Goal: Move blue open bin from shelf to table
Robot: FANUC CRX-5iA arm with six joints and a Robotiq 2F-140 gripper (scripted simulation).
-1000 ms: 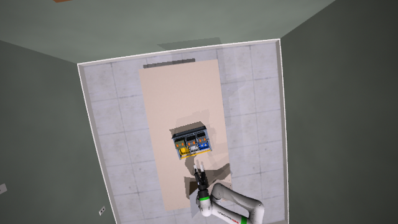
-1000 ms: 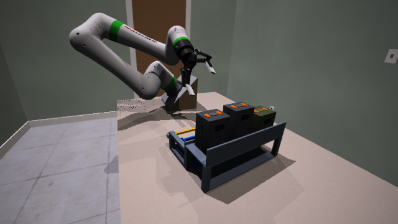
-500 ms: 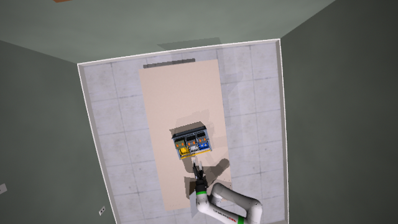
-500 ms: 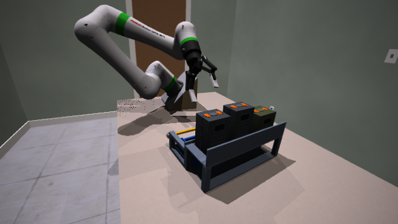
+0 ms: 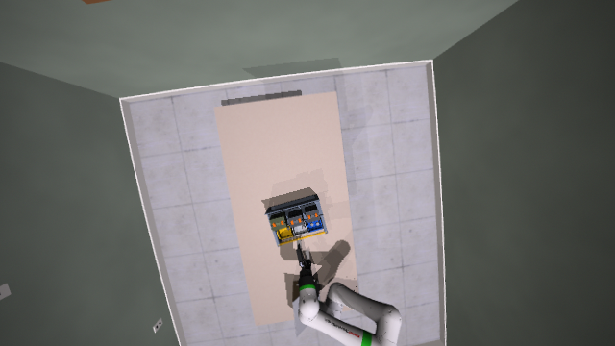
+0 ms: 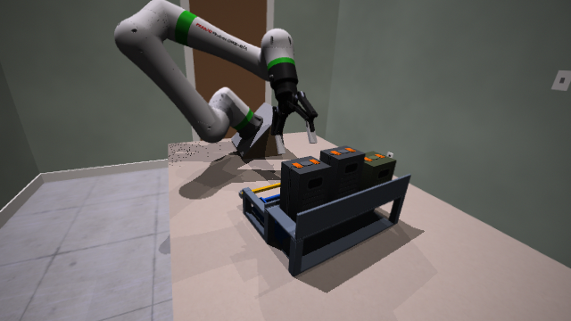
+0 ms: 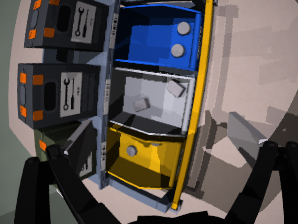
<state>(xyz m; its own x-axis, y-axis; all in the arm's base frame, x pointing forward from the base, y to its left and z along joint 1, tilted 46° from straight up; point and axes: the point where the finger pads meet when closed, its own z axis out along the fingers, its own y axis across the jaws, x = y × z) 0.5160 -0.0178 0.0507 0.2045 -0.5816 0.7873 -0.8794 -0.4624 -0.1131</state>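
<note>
Now: the yellow rail 120 mm below my hand and 10 mm ahead of it. From my hand the other things lie so: grey bin 140 mm below, 110 mm ahead, 10 mm to the left; then yellow bin 140 mm below, 120 mm to the left, 100 mm ahead; then blue open bin 140 mm below, 120 mm ahead, 100 mm to the right.
</note>
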